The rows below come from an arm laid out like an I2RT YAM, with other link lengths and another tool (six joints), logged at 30 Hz.
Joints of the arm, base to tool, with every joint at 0 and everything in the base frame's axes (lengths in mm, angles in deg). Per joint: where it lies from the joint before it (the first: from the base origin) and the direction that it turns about. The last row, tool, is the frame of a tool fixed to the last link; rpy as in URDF.
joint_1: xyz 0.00 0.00 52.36 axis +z
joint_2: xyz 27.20 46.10 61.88 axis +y
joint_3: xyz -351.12 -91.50 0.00 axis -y
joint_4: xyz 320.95 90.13 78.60 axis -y
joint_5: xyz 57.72 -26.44 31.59 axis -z
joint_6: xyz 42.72 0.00 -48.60 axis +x
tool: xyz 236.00 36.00 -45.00 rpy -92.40 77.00 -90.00
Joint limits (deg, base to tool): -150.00..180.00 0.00..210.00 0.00..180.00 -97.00..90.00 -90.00..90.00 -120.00..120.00
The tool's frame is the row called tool.
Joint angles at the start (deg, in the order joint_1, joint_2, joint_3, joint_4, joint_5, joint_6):
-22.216, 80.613, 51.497, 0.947, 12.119, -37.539
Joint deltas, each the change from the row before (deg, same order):
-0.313, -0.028, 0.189, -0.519, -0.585, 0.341
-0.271, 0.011, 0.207, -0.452, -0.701, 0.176
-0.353, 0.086, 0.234, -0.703, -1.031, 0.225
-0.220, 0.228, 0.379, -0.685, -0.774, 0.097
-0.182, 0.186, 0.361, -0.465, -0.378, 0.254
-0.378, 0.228, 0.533, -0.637, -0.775, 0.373
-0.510, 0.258, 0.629, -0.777, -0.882, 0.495
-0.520, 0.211, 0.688, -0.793, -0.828, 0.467
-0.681, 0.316, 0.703, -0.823, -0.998, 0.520
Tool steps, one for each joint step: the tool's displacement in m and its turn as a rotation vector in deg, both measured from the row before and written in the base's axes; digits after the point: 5 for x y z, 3 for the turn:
-0.00055, 0.00039, -0.00047, 0.617, -0.003, 0.044
0.00017, 0.00096, -0.00036, 0.535, 0.017, 0.262
-0.00007, 0.00200, -0.00199, 0.839, 0.203, 0.441
0.00059, 0.00163, -0.00159, 0.632, 0.292, 0.406
0.00051, 0.00015, -0.00026, 0.473, 0.068, 0.020
0.00097, 0.00014, 0.00019, 0.762, -0.031, 0.105
0.00068, -0.00042, 0.00027, 0.935, -0.045, -0.001
0.00065, -0.00084, 0.00127, 0.858, -0.106, -0.049
0.00038, -0.00145, 0.00035, 1.034, -0.063, -0.098

